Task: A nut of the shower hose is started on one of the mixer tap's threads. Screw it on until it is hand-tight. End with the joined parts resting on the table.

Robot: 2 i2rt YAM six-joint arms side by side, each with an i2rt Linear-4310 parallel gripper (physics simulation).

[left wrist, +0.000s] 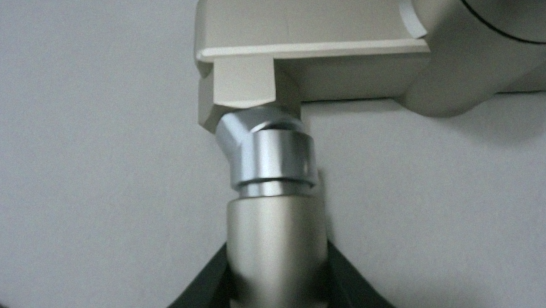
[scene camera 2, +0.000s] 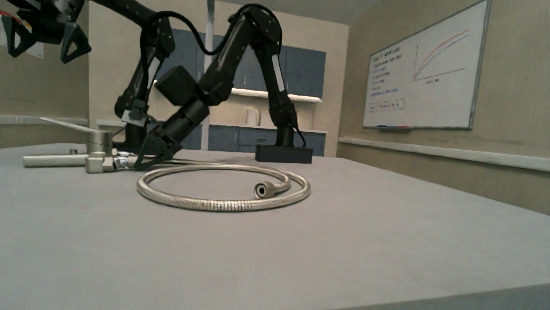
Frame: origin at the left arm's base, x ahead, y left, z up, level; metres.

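Seen in the pictures: left gripper, fingertip midpoint: [left wrist: 277,253] [scene camera 2: 136,167]; right gripper, fingertip midpoint: [scene camera 2: 37,58]; left arm's base at its link origin: [scene camera 2: 284,149]; right arm's base at its link origin: [scene camera 2: 135,146].
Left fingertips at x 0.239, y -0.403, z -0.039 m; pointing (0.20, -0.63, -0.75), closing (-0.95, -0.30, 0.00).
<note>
Offsets run from my left fingertips to a thing's top centre. "pt": to the spot under its first point. Level surfaces: height alone.
The mixer tap {dx -0.030, dy -0.117, dz +0.097 m} [scene camera 2: 99,144] [left wrist: 310,22] lies on the table at the left of the scene view. The shower hose's nut {dx -0.003, dy +0.008, dz +0.029 m} [scene camera 2: 132,161] [left wrist: 277,225] sits in line on the tap's chrome outlet {pt dx +0.021, dy -0.021, dz +0.015 m} [scene camera 2: 121,162] [left wrist: 276,155]; a narrow chrome band shows between them. My left gripper [scene camera 2: 144,162] [left wrist: 277,253] is shut on this nut, a dark finger against each side low in the wrist view. The hose [scene camera 2: 225,205] lies coiled on the table, its other end {dx +0.201, dy +0.252, dz +0.024 m} [scene camera 2: 263,190] loose. My right gripper [scene camera 2: 42,56] is open and empty, high at the upper left of the scene view.
The tap's lever {pt dx -0.005, dy -0.136, dz +0.086 m} [scene camera 2: 65,124] sticks up to the left above its body. The hose coil lies in front of the left gripper on the grey table {dz -0.005 m} [scene camera 2: 350,240]. The left arm's black base [scene camera 2: 283,154] stands at the table's back edge.
</note>
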